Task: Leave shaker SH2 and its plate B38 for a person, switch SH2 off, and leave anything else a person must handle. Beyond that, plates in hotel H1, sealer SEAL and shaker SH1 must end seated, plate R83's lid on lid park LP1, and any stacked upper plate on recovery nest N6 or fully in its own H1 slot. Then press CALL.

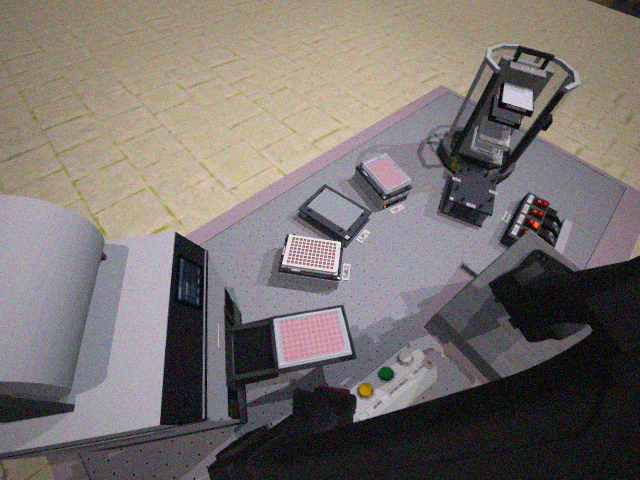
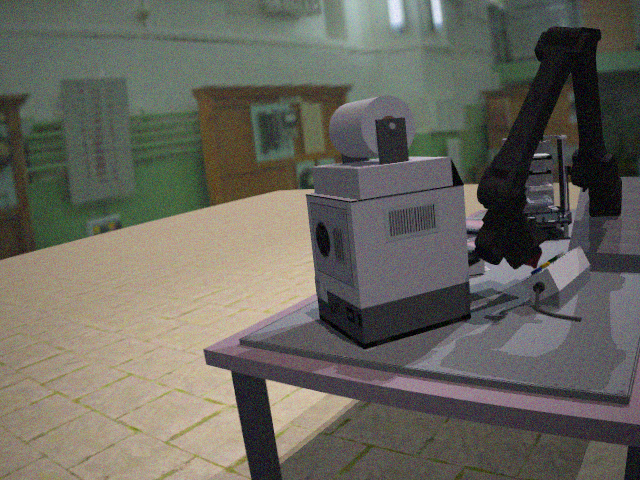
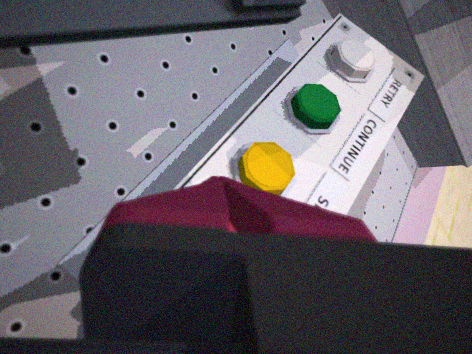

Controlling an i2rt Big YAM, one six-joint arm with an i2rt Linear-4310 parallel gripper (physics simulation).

My gripper (image 1: pixel 348 393) is shut, holding nothing. Also in view: a green CONTINUE button (image 3: pixel 314 105).
My gripper is seen too in image 2 (image 2: pixel 534 266) and in image 3 (image 3: pixel 216 191).
